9 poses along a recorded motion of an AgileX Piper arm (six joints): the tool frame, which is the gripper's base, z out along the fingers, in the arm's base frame.
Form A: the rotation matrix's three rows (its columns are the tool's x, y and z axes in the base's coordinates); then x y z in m. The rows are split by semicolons.
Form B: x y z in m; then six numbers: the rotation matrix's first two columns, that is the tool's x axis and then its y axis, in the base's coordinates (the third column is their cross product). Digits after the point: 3 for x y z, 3 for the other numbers.
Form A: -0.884, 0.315, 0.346; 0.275, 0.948, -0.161; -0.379, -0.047, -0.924; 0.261, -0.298, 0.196
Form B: 0.261, -0.298, 0.196, -0.884, 0.275, -0.379, 0.315, 0.948, -0.047
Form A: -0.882, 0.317, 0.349; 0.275, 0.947, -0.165; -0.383, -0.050, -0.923; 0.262, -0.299, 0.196
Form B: 0.262, -0.299, 0.196, -0.882, 0.275, -0.383, 0.317, 0.947, -0.050
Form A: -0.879, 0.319, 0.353; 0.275, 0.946, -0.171; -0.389, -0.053, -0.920; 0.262, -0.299, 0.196
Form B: 0.262, -0.299, 0.196, -0.879, 0.275, -0.389, 0.319, 0.946, -0.053
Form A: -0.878, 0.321, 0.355; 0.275, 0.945, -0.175; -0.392, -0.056, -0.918; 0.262, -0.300, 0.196
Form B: 0.262, -0.300, 0.196, -0.878, 0.275, -0.392, 0.321, 0.945, -0.056
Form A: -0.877, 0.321, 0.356; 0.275, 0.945, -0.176; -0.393, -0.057, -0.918; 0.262, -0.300, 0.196
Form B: 0.262, -0.300, 0.196, -0.877, 0.275, -0.393, 0.321, 0.945, -0.057
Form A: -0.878, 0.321, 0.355; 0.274, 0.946, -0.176; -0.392, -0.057, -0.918; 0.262, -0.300, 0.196
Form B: 0.262, -0.300, 0.196, -0.878, 0.274, -0.392, 0.321, 0.946, -0.057
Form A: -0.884, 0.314, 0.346; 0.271, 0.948, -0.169; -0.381, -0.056, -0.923; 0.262, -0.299, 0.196
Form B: 0.262, -0.299, 0.196, -0.884, 0.271, -0.381, 0.314, 0.948, -0.056
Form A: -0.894, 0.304, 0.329; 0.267, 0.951, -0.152; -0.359, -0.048, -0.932; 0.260, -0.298, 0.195
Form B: 0.260, -0.298, 0.195, -0.894, 0.267, -0.359, 0.304, 0.951, -0.048
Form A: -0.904, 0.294, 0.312; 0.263, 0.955, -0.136; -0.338, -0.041, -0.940; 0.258, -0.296, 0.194
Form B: 0.258, -0.296, 0.194, -0.904, 0.263, -0.338, 0.294, 0.955, -0.041
